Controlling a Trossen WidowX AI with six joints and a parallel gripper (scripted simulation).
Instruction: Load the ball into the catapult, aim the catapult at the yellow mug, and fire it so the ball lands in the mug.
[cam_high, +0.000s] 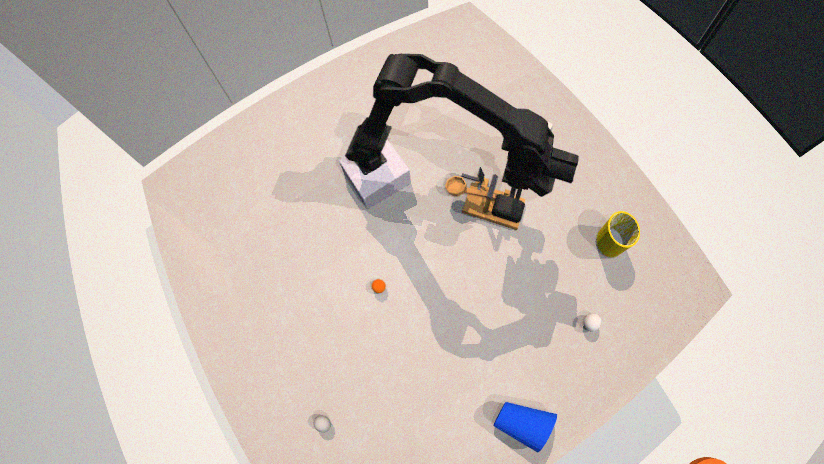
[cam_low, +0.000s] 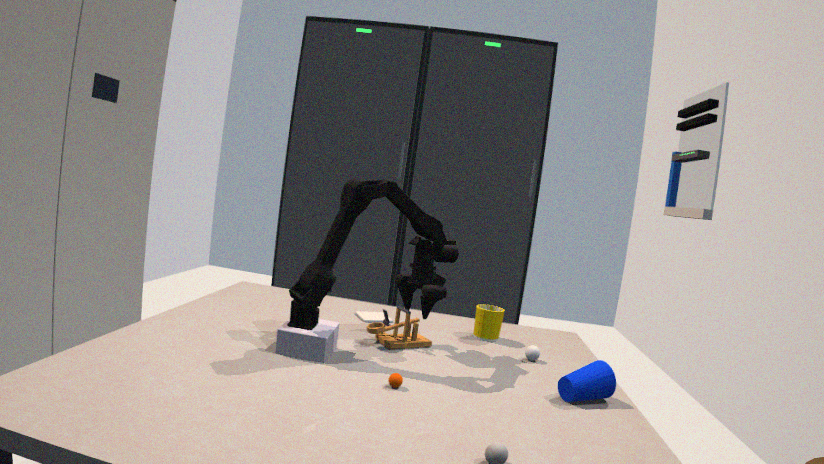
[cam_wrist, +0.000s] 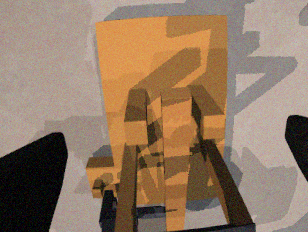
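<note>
Right now my gripper tip is 1 cm past the orange ball, 35 cm to the left of it and 7 cm above it. Round my gripper tip: wooden catapult 6 cm behind, 3 cm to the right, 4 cm below; flat white tile 15 cm behind, 22 cm to the left, 8 cm below; yellow mug 23 cm ahead, 18 cm to the left, 6 cm below.
</note>
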